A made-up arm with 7 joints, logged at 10 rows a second.
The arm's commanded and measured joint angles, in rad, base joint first. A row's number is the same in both.
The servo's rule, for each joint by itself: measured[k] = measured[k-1] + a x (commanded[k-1-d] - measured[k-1]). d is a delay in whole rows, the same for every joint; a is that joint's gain. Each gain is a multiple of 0.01, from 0.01 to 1. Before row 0 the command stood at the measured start. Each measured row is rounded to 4 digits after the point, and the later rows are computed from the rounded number. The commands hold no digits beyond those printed.
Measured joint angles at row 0:
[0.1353, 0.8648, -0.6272, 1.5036, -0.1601, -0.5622, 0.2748]
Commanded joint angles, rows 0 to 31:
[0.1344, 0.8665, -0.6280, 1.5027, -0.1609, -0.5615, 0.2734]
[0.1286, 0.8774, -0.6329, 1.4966, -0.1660, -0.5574, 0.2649]
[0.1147, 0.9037, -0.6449, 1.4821, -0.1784, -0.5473, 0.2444]
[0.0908, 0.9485, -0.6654, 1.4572, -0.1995, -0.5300, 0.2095]
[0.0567, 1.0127, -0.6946, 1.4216, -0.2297, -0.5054, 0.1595]
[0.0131, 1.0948, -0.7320, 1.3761, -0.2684, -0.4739, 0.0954]
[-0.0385, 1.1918, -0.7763, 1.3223, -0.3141, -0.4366, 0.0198]
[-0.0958, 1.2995, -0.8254, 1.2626, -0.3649, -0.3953, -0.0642]
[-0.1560, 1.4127, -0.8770, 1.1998, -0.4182, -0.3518, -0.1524]
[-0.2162, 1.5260, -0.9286, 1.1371, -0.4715, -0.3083, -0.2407]
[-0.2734, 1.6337, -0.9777, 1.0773, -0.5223, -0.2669, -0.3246]
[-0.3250, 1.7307, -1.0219, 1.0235, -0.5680, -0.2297, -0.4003]
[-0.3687, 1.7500, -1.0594, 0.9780, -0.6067, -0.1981, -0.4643]
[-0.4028, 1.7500, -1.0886, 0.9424, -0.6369, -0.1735, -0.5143]
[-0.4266, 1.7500, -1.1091, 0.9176, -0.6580, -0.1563, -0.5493]
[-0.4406, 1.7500, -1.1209, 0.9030, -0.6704, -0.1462, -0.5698]
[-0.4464, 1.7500, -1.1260, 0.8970, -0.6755, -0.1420, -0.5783]
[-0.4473, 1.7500, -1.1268, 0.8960, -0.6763, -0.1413, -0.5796]
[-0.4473, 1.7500, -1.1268, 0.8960, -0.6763, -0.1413, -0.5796]
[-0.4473, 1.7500, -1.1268, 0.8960, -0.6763, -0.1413, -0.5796]
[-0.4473, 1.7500, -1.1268, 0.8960, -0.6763, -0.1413, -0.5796]
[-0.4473, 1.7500, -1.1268, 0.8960, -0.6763, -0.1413, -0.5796]
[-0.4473, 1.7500, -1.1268, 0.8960, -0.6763, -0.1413, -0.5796]
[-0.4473, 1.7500, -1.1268, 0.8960, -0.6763, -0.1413, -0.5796]
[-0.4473, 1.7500, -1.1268, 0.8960, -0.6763, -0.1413, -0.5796]
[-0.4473, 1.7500, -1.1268, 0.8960, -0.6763, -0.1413, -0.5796]
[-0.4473, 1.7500, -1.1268, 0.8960, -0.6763, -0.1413, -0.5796]
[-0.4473, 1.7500, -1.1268, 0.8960, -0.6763, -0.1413, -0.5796]
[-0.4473, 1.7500, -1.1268, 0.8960, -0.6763, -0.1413, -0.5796]
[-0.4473, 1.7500, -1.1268, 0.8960, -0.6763, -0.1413, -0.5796]
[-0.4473, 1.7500, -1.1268, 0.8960, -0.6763, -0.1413, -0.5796]
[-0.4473, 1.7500, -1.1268, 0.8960, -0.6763, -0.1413, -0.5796]
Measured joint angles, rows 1 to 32:
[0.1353, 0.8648, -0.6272, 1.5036, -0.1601, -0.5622, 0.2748]
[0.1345, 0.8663, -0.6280, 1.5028, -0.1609, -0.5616, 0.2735]
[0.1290, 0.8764, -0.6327, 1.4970, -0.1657, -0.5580, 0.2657]
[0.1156, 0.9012, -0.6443, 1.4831, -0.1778, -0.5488, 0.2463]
[0.0923, 0.9442, -0.6643, 1.4590, -0.1984, -0.5326, 0.2128]
[0.0588, 1.0065, -0.6931, 1.4242, -0.2281, -0.5092, 0.1643]
[0.0158, 1.0869, -0.7301, 1.3795, -0.2664, -0.4788, 0.1016]
[-0.0352, 1.1824, -0.7740, 1.3263, -0.3117, -0.4425, 0.0272]
[-0.0922, 1.2890, -0.8228, 1.2671, -0.3622, -0.4019, -0.0560]
[-0.1522, 1.4016, -0.8743, 1.2045, -0.4154, -0.3588, -0.1437]
[-0.2124, 1.5148, -0.9259, 1.1418, -0.4687, -0.3154, -0.2320]
[-0.2697, 1.6230, -0.9751, 1.0818, -0.5196, -0.2737, -0.3163]
[-0.3217, 1.7210, -1.0196, 1.0276, -0.5656, -0.2359, -0.3927]
[-0.3659, 1.7474, -1.0574, 0.9815, -0.6046, -0.2034, -0.4579]
[-0.4006, 1.7498, -1.0870, 0.9451, -0.6353, -0.1777, -0.5092]
[-0.4250, 1.7500, -1.1080, 0.9195, -0.6569, -0.1593, -0.5457]
[-0.4397, 1.7500, -1.1203, 0.9042, -0.6697, -0.1480, -0.5676]
[-0.4460, 1.7500, -1.1257, 0.8975, -0.6752, -0.1428, -0.5773]
[-0.4472, 1.7500, -1.1267, 0.8961, -0.6762, -0.1415, -0.5794]
[-0.4473, 1.7500, -1.1268, 0.8960, -0.6763, -0.1413, -0.5796]
[-0.4473, 1.7500, -1.1268, 0.8960, -0.6763, -0.1413, -0.5796]
[-0.4473, 1.7500, -1.1268, 0.8960, -0.6763, -0.1413, -0.5796]
[-0.4473, 1.7500, -1.1268, 0.8960, -0.6763, -0.1413, -0.5796]
[-0.4473, 1.7500, -1.1268, 0.8960, -0.6763, -0.1413, -0.5796]
[-0.4473, 1.7500, -1.1268, 0.8960, -0.6763, -0.1413, -0.5796]
[-0.4473, 1.7500, -1.1268, 0.8960, -0.6763, -0.1413, -0.5796]
[-0.4473, 1.7500, -1.1268, 0.8960, -0.6763, -0.1413, -0.5796]
[-0.4473, 1.7500, -1.1268, 0.8960, -0.6763, -0.1413, -0.5796]
[-0.4473, 1.7500, -1.1268, 0.8960, -0.6763, -0.1413, -0.5796]
[-0.4473, 1.7500, -1.1268, 0.8960, -0.6763, -0.1413, -0.5796]
[-0.4473, 1.7500, -1.1268, 0.8960, -0.6763, -0.1413, -0.5796]
[-0.4473, 1.7500, -1.1268, 0.8960, -0.6763, -0.1413, -0.5796]
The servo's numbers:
d 1
a 0.94 0.91 0.95 0.93 0.95 0.86 0.91

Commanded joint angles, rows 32 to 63:
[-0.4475, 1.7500, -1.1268, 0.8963, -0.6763, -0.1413, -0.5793]
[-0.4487, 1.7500, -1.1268, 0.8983, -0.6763, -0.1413, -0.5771]
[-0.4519, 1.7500, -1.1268, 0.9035, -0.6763, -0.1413, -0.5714]
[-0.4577, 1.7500, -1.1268, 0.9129, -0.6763, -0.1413, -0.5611]
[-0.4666, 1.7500, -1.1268, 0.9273, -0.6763, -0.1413, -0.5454]
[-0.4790, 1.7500, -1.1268, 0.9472, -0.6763, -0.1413, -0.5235]
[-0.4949, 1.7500, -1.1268, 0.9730, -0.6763, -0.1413, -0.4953]
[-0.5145, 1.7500, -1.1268, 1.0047, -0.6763, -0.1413, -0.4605]
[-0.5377, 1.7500, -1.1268, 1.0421, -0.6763, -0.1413, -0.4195]
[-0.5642, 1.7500, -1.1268, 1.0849, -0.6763, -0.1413, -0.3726]
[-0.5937, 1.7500, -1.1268, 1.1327, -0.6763, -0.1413, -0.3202]
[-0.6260, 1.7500, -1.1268, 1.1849, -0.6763, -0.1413, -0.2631]
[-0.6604, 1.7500, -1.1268, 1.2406, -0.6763, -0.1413, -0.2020]
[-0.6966, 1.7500, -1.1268, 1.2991, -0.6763, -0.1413, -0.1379]
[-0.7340, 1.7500, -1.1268, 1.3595, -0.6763, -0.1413, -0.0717]
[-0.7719, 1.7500, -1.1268, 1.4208, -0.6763, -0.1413, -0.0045]
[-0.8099, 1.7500, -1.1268, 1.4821, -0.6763, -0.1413, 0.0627]
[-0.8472, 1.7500, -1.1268, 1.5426, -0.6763, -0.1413, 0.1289]
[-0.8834, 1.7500, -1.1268, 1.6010, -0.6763, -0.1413, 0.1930]
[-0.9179, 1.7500, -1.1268, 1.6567, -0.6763, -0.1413, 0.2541]
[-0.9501, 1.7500, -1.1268, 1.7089, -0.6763, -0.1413, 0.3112]
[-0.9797, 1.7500, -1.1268, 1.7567, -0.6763, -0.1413, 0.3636]
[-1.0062, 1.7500, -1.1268, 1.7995, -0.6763, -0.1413, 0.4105]
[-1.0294, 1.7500, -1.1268, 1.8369, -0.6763, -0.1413, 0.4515]
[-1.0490, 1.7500, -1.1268, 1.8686, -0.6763, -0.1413, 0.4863]
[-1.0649, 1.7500, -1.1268, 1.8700, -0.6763, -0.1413, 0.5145]
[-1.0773, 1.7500, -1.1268, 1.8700, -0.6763, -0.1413, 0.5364]
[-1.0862, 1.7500, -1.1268, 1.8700, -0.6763, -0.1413, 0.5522]
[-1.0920, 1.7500, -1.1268, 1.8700, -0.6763, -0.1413, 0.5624]
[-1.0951, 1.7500, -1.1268, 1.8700, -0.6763, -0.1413, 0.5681]
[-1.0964, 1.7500, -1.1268, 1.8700, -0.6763, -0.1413, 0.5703]
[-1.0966, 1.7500, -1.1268, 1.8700, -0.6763, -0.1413, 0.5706]
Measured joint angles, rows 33 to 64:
[-0.4473, 1.7500, -1.1268, 0.8960, -0.6763, -0.1413, -0.5796]
[-0.4475, 1.7500, -1.1268, 0.8963, -0.6763, -0.1413, -0.5793]
[-0.4486, 1.7500, -1.1268, 0.8982, -0.6763, -0.1413, -0.5773]
[-0.4517, 1.7500, -1.1268, 0.9031, -0.6763, -0.1413, -0.5719]
[-0.4573, 1.7500, -1.1268, 0.9122, -0.6763, -0.1413, -0.5621]
[-0.4660, 1.7500, -1.1268, 0.9262, -0.6763, -0.1413, -0.5469]
[-0.4782, 1.7500, -1.1268, 0.9457, -0.6763, -0.1413, -0.5256]
[-0.4939, 1.7500, -1.1268, 0.9711, -0.6763, -0.1413, -0.4980]
[-0.5133, 1.7500, -1.1268, 1.0023, -0.6763, -0.1413, -0.4639]
[-0.5362, 1.7500, -1.1268, 1.0393, -0.6763, -0.1413, -0.4235]
[-0.5625, 1.7500, -1.1268, 1.0817, -0.6763, -0.1413, -0.3772]
[-0.5918, 1.7500, -1.1268, 1.1291, -0.6763, -0.1413, -0.3253]
[-0.6239, 1.7500, -1.1268, 1.1810, -0.6763, -0.1413, -0.2687]
[-0.6582, 1.7500, -1.1268, 1.2364, -0.6763, -0.1413, -0.2080]
[-0.6943, 1.7500, -1.1268, 1.2947, -0.6763, -0.1413, -0.1442]
[-0.7316, 1.7500, -1.1268, 1.3550, -0.6763, -0.1413, -0.0782]
[-0.7695, 1.7500, -1.1268, 1.4162, -0.6763, -0.1413, -0.0111]
[-0.8075, 1.7500, -1.1268, 1.4775, -0.6763, -0.1413, 0.0561]
[-0.8448, 1.7500, -1.1268, 1.5380, -0.6763, -0.1413, 0.1223]
[-0.8811, 1.7500, -1.1268, 1.5966, -0.6763, -0.1413, 0.1866]
[-0.9157, 1.7500, -1.1268, 1.6525, -0.6763, -0.1413, 0.2480]
[-0.9480, 1.7500, -1.1268, 1.7050, -0.6763, -0.1413, 0.3055]
[-0.9778, 1.7500, -1.1268, 1.7531, -0.6763, -0.1413, 0.3584]
[-1.0045, 1.7500, -1.1268, 1.7963, -0.6763, -0.1413, 0.4058]
[-1.0279, 1.7500, -1.1268, 1.8341, -0.6763, -0.1413, 0.4474]
[-1.0477, 1.7500, -1.1268, 1.8662, -0.6763, -0.1413, 0.4828]
[-1.0639, 1.7500, -1.1268, 1.8697, -0.6763, -0.1413, 0.5116]
[-1.0765, 1.7500, -1.1268, 1.8700, -0.6763, -0.1413, 0.5342]
[-1.0856, 1.7500, -1.1268, 1.8700, -0.6763, -0.1413, 0.5506]
[-1.0916, 1.7500, -1.1268, 1.8700, -0.6763, -0.1413, 0.5613]
[-1.0949, 1.7500, -1.1268, 1.8700, -0.6763, -0.1413, 0.5675]
[-1.0963, 1.7500, -1.1268, 1.8700, -0.6763, -0.1413, 0.5700]

